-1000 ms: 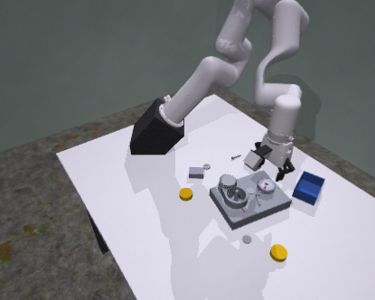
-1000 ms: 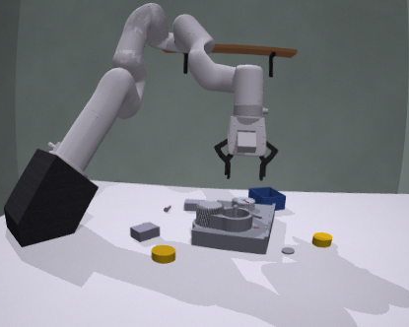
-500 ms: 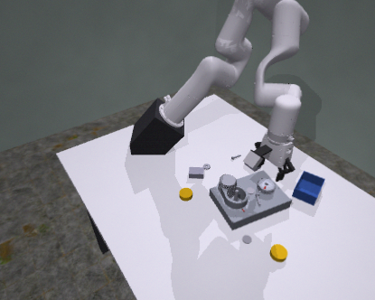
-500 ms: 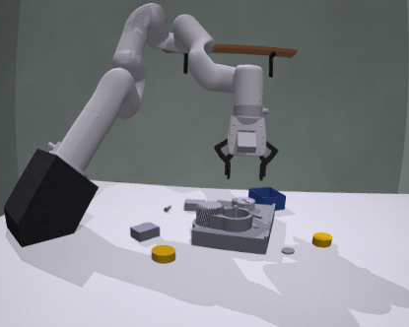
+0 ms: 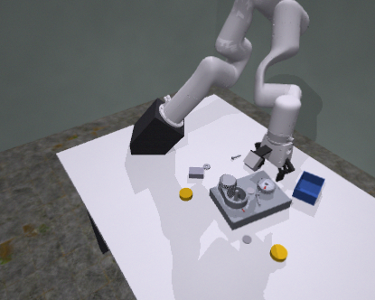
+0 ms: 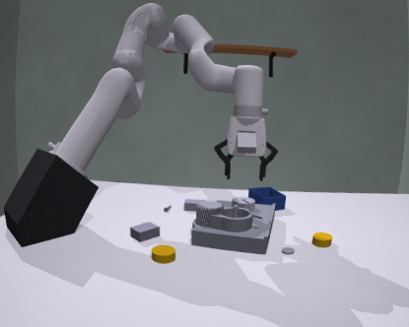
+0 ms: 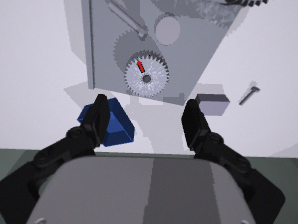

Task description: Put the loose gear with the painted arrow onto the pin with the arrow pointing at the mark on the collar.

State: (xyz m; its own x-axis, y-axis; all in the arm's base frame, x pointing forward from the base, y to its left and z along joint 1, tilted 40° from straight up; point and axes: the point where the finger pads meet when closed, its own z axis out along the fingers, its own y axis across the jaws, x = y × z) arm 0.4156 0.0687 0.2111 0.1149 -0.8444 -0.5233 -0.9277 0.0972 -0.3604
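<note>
Right now my hand is 80 mm above the grey gear. From my hand the other things lie so: screw: 220 mm behind, 120 mm below, 20 mm to the left; then blue bin: 160 mm to the left, 120 mm below, 60 mm ahead; then grey disc: 170 mm to the right, 130 mm below, 130 mm ahead.
</note>
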